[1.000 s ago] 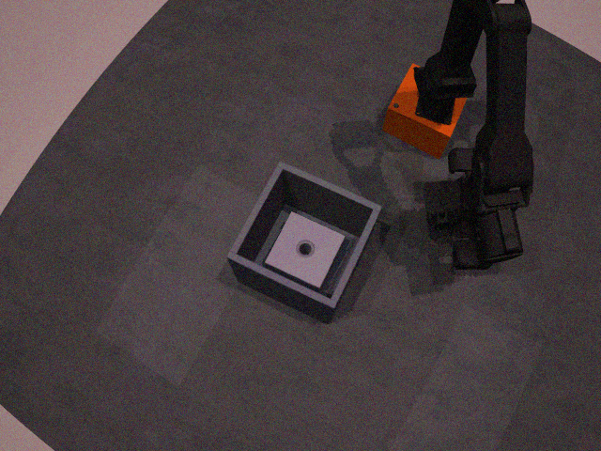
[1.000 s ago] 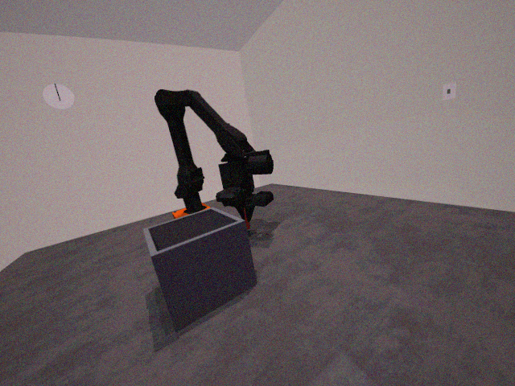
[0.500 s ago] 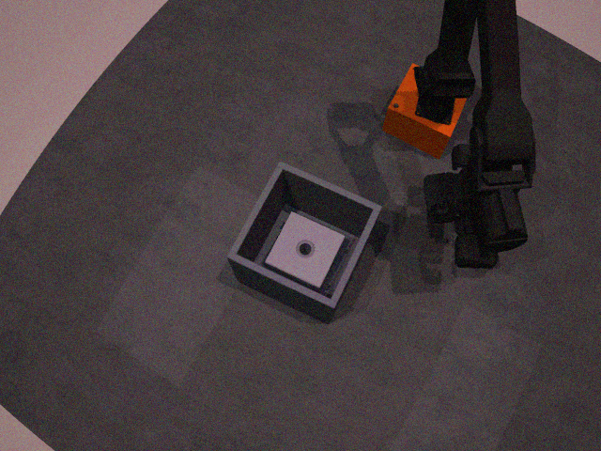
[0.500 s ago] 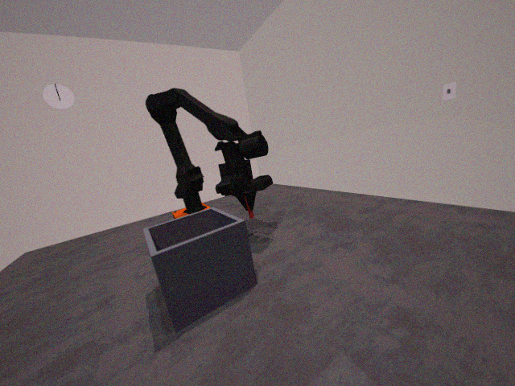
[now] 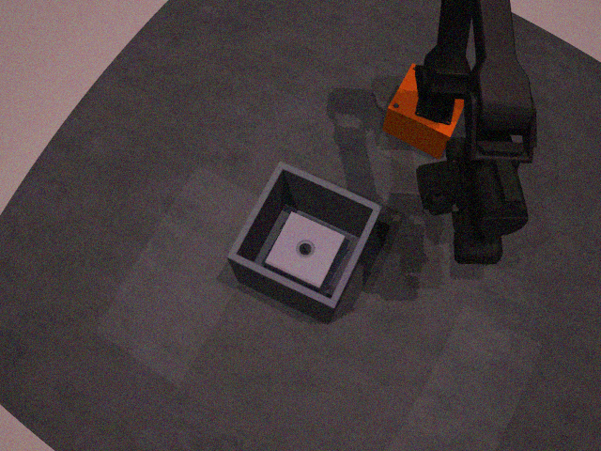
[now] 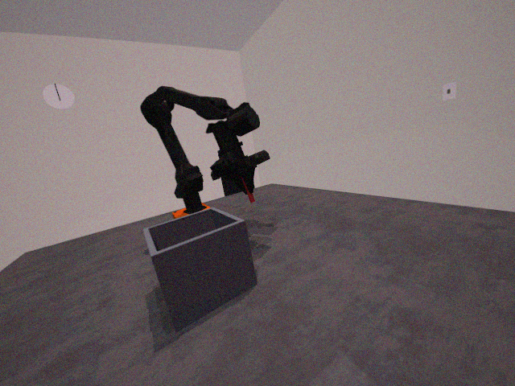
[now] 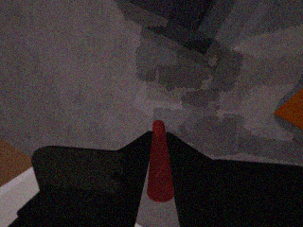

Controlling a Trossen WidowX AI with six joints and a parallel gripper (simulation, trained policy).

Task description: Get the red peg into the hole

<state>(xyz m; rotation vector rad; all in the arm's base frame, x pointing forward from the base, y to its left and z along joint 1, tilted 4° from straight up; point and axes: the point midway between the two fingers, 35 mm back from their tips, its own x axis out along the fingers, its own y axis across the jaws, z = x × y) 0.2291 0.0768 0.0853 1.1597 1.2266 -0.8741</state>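
Now: the pale plate 70 mm ahead of my gripper tip, 220 mm to the right of it and 90 mm below it. From my gripper tip the other things lie so: red peg (10 mm above).
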